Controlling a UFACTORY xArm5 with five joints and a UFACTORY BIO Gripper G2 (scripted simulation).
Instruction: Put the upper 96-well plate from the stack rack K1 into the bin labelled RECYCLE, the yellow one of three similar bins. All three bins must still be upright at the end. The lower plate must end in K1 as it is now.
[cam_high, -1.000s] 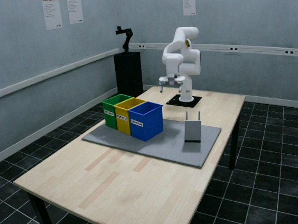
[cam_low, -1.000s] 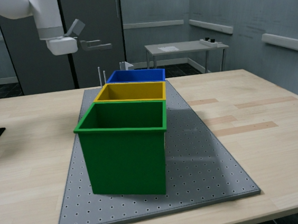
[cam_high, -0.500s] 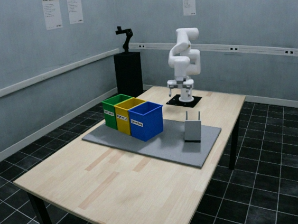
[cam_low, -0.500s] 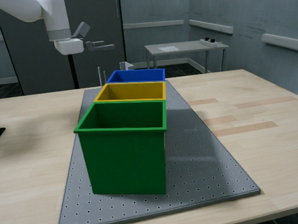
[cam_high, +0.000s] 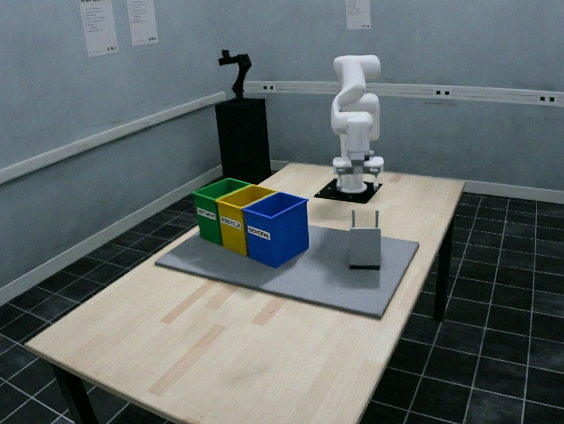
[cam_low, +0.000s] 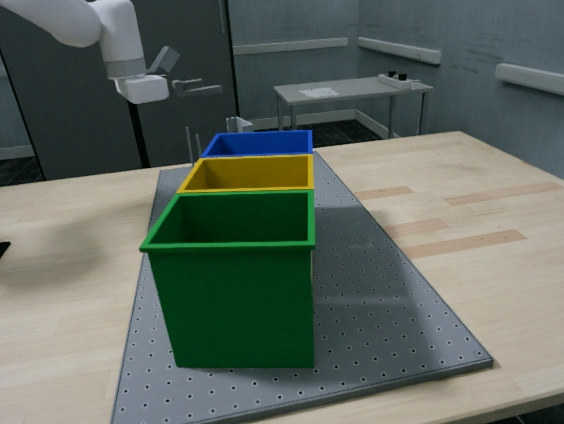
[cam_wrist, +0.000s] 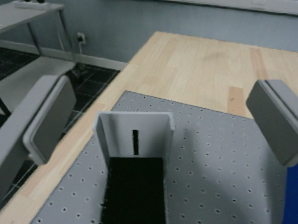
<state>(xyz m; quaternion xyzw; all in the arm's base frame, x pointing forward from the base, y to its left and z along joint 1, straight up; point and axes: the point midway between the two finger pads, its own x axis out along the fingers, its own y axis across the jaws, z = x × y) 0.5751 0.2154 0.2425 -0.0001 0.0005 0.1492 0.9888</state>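
Now: hand 20 cm above the black 96-well plate, 3 cm to the right of it and 3 cm short of it. From my hand the other things lie so: green bin: 51 cm to the right, 15 cm below, 1 cm ahead; blue bin: 25 cm to the right, 15 cm below, 8 cm ahead; yellow recycle bin: 38 cm to the right, 15 cm below, 4 cm ahead.
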